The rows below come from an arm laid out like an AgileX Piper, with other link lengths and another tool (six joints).
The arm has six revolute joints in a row. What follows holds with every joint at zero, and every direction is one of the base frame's.
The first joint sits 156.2 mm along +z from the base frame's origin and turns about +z.
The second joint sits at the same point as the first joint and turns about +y.
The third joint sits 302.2 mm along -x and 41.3 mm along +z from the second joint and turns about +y.
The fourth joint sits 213.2 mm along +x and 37.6 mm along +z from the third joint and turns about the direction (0.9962, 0, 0.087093).
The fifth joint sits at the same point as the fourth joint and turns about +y.
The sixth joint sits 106.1 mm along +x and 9.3 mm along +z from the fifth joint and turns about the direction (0.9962, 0, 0.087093).
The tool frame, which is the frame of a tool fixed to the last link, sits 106 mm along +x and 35 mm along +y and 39.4 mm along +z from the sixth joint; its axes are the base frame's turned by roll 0.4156, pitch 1.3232 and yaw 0.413 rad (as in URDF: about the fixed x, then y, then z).
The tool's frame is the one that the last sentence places.
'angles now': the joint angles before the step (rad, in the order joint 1, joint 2, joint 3, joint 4, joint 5, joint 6). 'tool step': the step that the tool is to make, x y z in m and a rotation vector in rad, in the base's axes. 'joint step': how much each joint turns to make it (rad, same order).
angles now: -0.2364 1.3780 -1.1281 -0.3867 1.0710 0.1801
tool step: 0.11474 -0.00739 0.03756 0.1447 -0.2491 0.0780
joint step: -0.0943 0.2481 -0.3382 0.2942 -0.1527 -0.1943
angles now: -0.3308 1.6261 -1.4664 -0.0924 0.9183 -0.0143
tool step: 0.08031 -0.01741 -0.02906 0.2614 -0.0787 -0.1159
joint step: -0.0517 0.2774 -0.2317 0.2479 -0.0289 0.0475
